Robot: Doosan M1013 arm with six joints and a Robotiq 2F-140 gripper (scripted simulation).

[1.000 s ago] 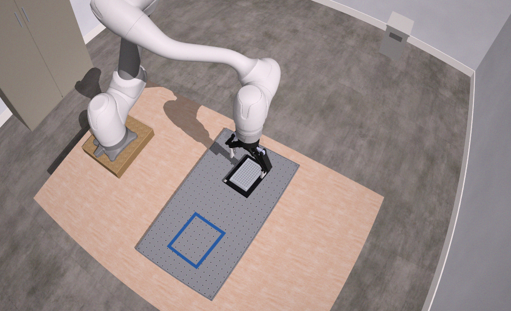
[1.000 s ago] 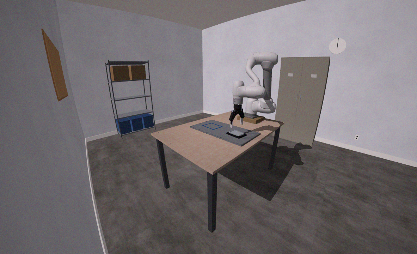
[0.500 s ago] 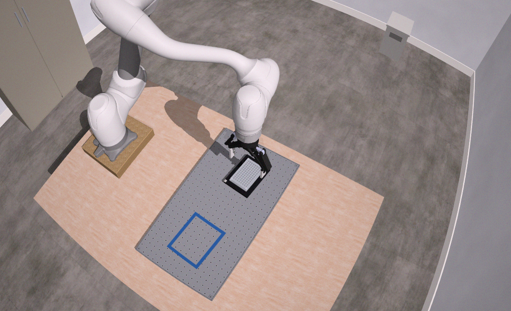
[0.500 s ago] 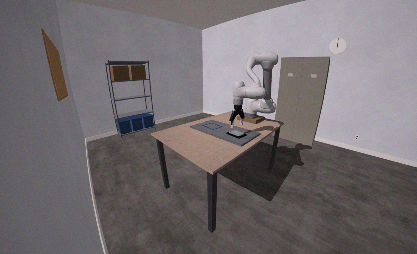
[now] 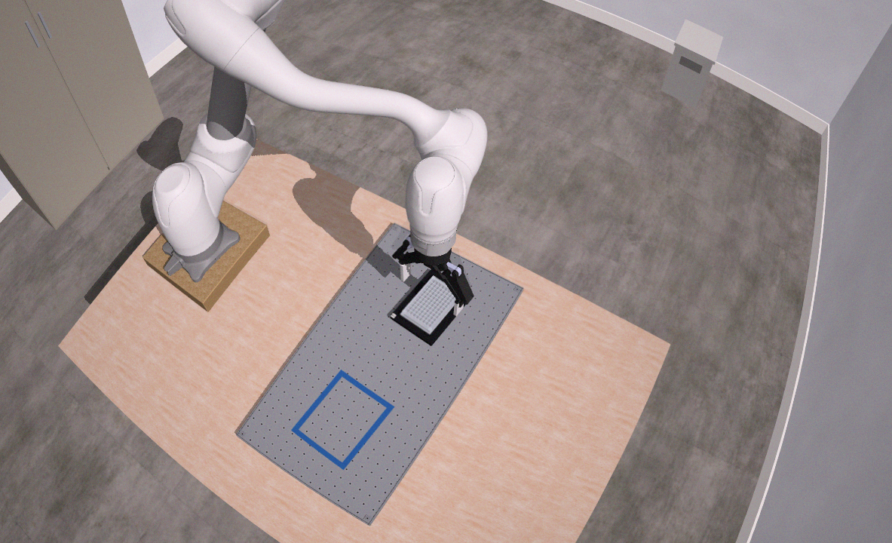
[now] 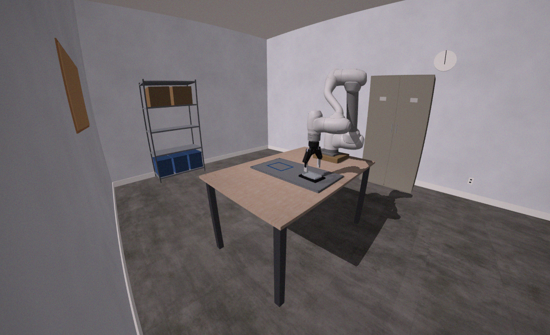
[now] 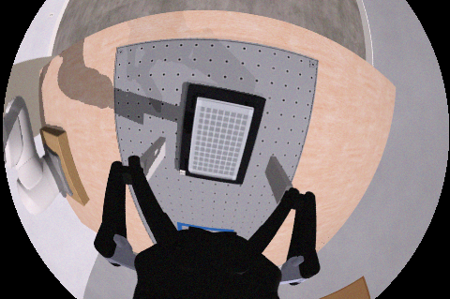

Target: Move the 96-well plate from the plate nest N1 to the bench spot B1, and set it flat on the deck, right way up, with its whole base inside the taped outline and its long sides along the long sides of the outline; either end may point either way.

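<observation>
Right now the white 96-well plate is 6 cm below my hand. The rest, counted from my hand: black plate nest 7 cm below.
</observation>
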